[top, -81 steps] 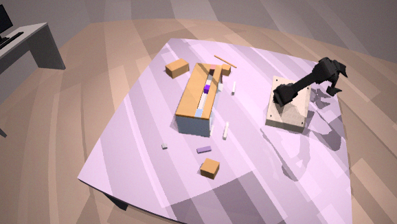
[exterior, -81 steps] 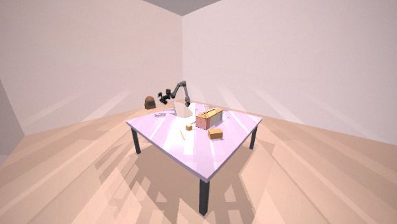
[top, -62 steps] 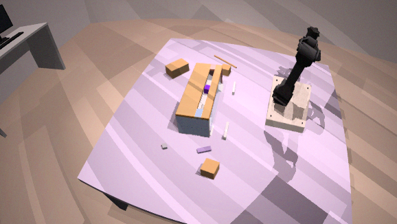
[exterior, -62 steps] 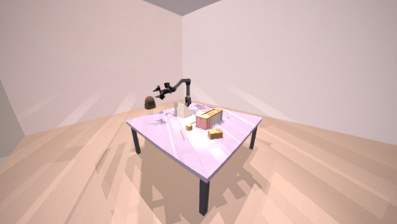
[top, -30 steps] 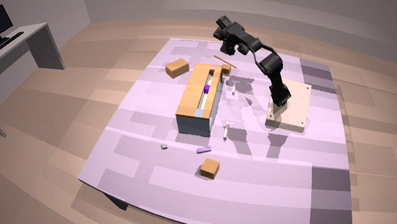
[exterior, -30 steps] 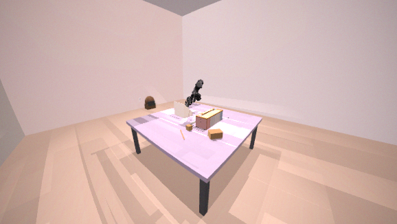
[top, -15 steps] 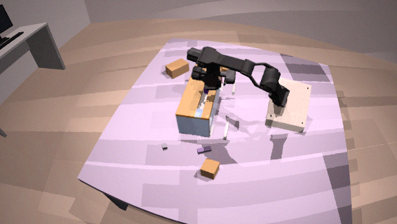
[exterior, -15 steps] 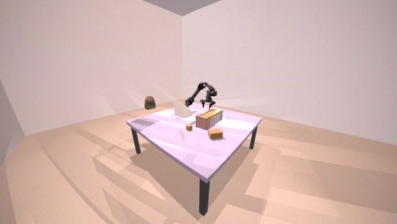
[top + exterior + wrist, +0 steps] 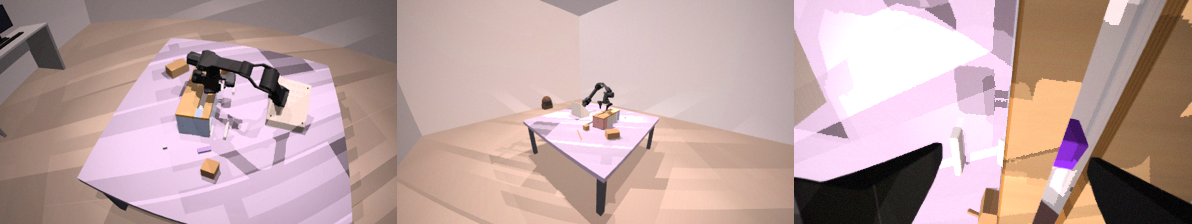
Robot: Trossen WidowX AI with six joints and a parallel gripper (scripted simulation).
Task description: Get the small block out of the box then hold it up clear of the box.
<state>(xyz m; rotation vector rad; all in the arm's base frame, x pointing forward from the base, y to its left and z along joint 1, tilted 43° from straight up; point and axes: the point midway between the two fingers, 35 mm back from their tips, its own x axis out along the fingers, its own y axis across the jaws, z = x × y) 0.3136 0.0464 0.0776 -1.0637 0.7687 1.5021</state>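
The clear-fronted box is 80 mm below my gripper tip, 30 mm ahead of it and 10 mm to the right of it. Round my gripper tip: orange cube 300 mm to the right, 120 mm below, 50 mm ahead; then flat purple piece 250 mm to the left, 140 mm below, 50 mm behind; then purple block 60 mm below, 50 mm ahead, 30 mm to the right.
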